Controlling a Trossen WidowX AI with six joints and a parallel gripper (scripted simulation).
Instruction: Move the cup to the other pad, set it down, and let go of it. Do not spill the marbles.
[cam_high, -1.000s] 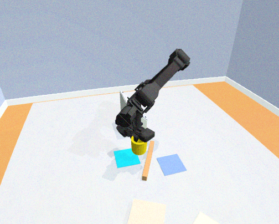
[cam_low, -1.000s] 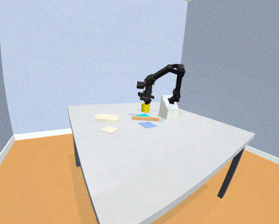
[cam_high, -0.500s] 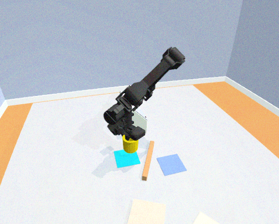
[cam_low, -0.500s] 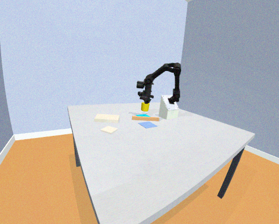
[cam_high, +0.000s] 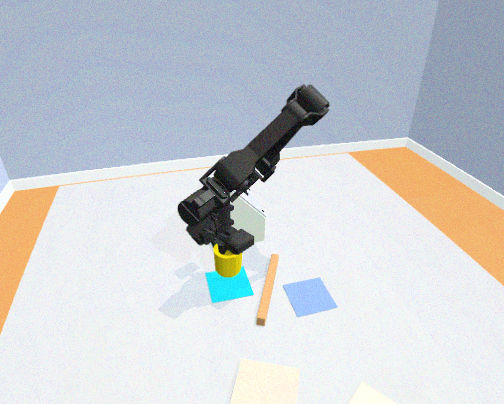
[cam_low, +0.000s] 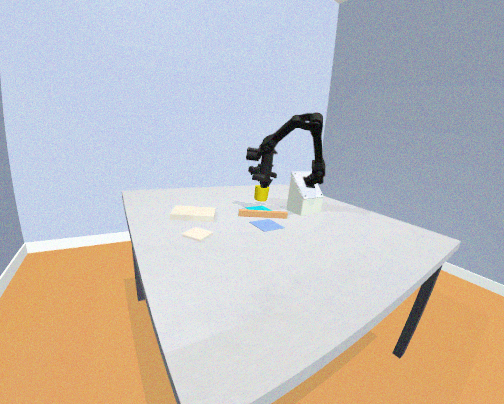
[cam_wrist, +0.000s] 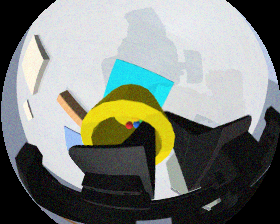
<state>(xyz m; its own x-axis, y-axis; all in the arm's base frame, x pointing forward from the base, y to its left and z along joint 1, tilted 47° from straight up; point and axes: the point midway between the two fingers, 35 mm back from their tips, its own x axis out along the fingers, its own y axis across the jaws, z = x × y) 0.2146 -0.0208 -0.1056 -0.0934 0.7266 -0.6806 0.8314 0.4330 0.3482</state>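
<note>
The cyan pad is 2 cm ahead of my gripper tip, 2 cm to the left of it and 9 cm below it. Also, from my gripper tip: yellow cup: 2 cm ahead, 2 cm to the left; then wooden bar: 7 cm ahead, 11 cm to the left, 8 cm below; then blue pad: 11 cm ahead, 21 cm to the left, 9 cm below.
</note>
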